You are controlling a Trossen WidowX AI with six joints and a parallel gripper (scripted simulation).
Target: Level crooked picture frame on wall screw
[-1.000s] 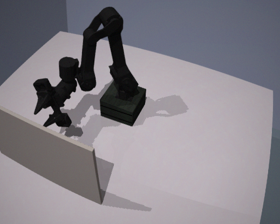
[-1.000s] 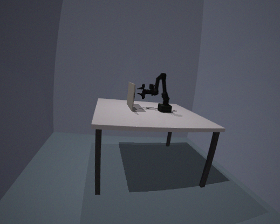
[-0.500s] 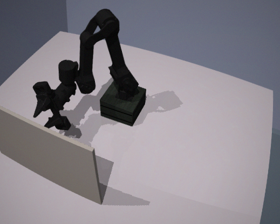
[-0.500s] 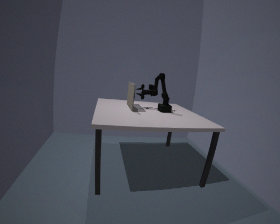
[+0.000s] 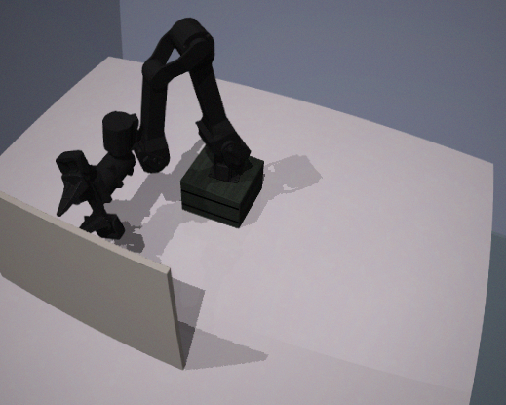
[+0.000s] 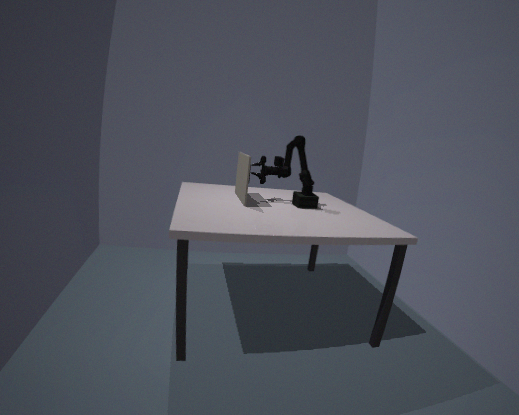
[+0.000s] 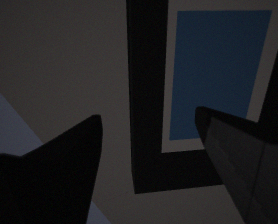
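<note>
The picture frame is 5 cm below my gripper tip, 4 cm ahead of it and 1 cm to the left of it. Also, from my gripper tip: wall panel (6 cm below, 5 cm ahead, 1 cm to the left).
</note>
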